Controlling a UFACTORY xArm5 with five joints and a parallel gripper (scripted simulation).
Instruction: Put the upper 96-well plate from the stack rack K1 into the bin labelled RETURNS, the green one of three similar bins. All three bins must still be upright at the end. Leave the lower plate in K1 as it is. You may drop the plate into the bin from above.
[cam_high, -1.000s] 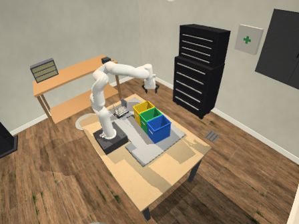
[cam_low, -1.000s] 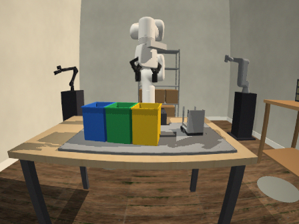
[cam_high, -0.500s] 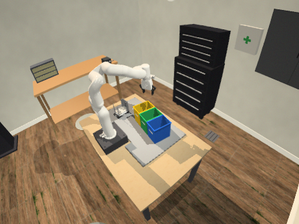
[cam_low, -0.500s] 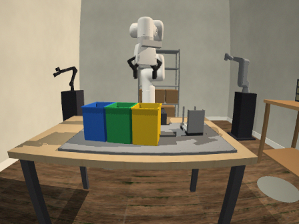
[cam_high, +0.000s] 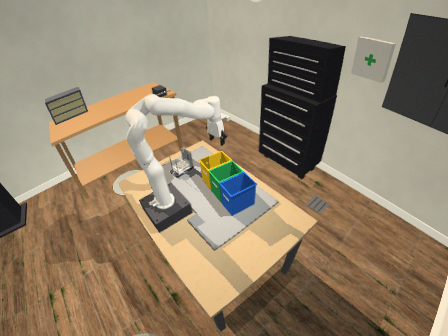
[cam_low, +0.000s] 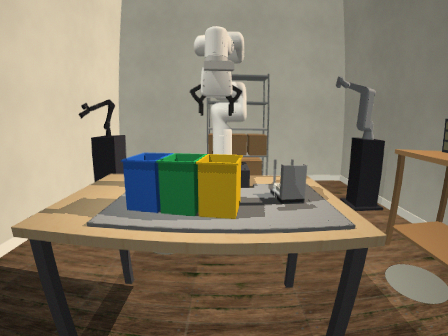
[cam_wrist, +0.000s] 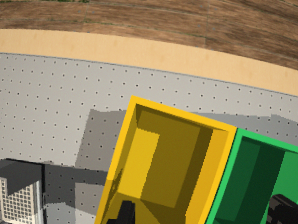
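My hand is 29 cm above the white 96-well plate, 28 cm to the right of it and 15 cm past it. The rest, counted from my hand: yellow bin: 24 cm below, 2 cm to the left, 2 cm behind; green bin: 24 cm below, 12 cm to the right, 3 cm behind; blue bin: 25 cm to the right, 24 cm below, 4 cm behind.
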